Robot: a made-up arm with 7 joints. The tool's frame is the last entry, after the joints. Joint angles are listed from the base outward.
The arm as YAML. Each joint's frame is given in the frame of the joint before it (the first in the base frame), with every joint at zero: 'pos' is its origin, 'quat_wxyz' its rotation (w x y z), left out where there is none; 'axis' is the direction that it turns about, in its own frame. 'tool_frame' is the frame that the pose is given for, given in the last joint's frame.
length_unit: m
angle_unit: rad
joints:
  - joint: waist
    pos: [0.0, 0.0, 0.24]
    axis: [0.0, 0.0, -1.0]
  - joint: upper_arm
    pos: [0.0, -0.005, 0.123]
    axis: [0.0, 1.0, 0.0]
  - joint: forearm
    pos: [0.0, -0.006, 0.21]
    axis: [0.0, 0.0, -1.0]
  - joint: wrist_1
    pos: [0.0, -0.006, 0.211]
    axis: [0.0, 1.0, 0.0]
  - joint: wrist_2
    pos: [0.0, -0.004, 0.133]
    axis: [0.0, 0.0, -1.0]
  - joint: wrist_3
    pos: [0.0, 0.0, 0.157]
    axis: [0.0, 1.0, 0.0]
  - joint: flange
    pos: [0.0, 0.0, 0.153]
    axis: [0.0, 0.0, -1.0]
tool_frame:
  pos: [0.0, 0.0, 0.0]
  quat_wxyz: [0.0, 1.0, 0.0, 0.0]
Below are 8 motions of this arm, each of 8 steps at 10 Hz.
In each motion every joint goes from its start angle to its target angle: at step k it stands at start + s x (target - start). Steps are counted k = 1, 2, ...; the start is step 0. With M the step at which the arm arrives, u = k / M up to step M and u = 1 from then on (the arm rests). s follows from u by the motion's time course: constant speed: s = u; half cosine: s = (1 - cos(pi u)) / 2; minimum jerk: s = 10 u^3 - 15 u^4 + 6 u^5.
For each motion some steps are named. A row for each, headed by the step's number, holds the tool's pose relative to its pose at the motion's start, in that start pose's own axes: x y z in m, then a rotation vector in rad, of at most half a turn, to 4 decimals.
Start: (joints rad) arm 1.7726 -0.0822 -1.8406 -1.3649 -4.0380 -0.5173 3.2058
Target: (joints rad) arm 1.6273 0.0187 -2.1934 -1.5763 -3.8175 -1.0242 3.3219
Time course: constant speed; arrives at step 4
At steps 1, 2, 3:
1: -0.0421 0.0261 0.0247 0.0593 0.0060 0.0571
2: -0.0806 0.0530 0.0556 0.1306 0.0082 0.1067
3: -0.1147 0.0799 0.0925 0.2125 0.0061 0.1463

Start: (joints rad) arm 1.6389 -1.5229 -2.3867 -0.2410 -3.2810 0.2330 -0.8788
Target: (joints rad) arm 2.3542 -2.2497 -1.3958 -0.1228 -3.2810 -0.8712 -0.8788
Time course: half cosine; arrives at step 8
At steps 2, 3, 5, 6, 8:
2: -0.0909 -0.1187 0.0548 -0.2315 0.2410 0.1350
3: -0.1739 -0.2435 0.1514 -0.4919 0.5010 0.2735
5: -0.2865 -0.4454 0.4785 -1.0792 1.0924 0.5730
6: -0.3035 -0.4774 0.6297 -1.2980 1.3348 0.6986
8: -0.3085 -0.4787 0.7583 -1.4704 1.5483 0.8174

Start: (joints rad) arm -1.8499 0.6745 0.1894 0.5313 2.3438 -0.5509 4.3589
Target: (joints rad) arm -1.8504 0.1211 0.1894 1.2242 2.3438 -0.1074 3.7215
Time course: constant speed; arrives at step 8
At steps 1, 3, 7, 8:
1: -0.0102 0.0131 0.0235 0.0520 0.0057 -0.0963
3: -0.0264 0.0348 0.0745 0.1533 0.0288 -0.2877
7: -0.0407 0.0580 0.1886 0.3414 0.1190 -0.6624
8: -0.0403 0.0594 0.2187 0.3845 0.1503 -0.7536

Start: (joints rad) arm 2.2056 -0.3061 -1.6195 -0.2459 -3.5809 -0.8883 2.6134
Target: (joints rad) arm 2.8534 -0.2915 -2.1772 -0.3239 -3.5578 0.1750 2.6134
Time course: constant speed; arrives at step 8
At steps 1, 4, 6, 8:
1: -0.0124 0.0035 -0.0068 -0.0492 0.1110 0.0019
4: -0.0526 0.0183 -0.0081 -0.1959 0.4521 0.0171
6: -0.0790 0.0312 0.0067 -0.2944 0.6857 0.0380
8: -0.1023 0.0458 0.0334 -0.3957 0.9232 0.0699

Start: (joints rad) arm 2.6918 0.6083 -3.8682 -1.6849 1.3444 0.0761 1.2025
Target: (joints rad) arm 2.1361 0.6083 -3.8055 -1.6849 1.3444 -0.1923 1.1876
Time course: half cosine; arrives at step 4
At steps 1, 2, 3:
1: 0.0296 -0.0175 -0.0138 0.0106 -0.0432 0.0366
2: 0.1055 -0.0573 -0.0376 0.0332 -0.1404 0.1330
3: 0.1857 -0.0925 -0.0479 0.0500 -0.2266 0.2396

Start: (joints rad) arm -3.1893 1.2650 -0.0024 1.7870 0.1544 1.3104 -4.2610
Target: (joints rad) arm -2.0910 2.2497 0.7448 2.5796 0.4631 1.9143 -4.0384
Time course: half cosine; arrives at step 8
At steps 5, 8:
5: -0.0306 -0.2215 -0.2417 -1.1716 1.4199 0.3172
8: -0.0406 -0.2511 -0.2364 -1.5984 1.9499 0.8845

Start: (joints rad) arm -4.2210 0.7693 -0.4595 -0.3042 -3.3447 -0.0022 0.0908
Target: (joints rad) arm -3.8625 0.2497 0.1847 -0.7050 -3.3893 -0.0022 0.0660
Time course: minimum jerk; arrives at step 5
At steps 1, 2, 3, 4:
1: 0.0378 0.0126 -0.0032 0.0225 -0.0543 0.0459
2: 0.1946 0.0897 0.0069 0.1322 -0.2922 0.2554
3: 0.3562 0.2430 0.0812 0.3131 -0.6066 0.5613
4: 0.4128 0.3669 0.1651 0.4617 -0.8098 0.7875

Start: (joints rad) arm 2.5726 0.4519 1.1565 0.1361 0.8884 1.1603 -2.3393
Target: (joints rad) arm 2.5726 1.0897 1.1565 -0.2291 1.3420 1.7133 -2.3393
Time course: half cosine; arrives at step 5
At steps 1, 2, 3, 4, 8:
1: 0.0255 0.0096 0.0237 -0.0235 0.0282 0.0426
2: 0.0857 0.0416 0.0904 -0.0921 0.1006 0.1325
3: 0.1450 0.0947 0.1802 -0.1844 0.1822 0.1996
4: 0.1785 0.1481 0.2562 -0.2576 0.2381 0.2197
8: 0.1876 0.1707 0.2855 -0.2838 0.2564 0.2198

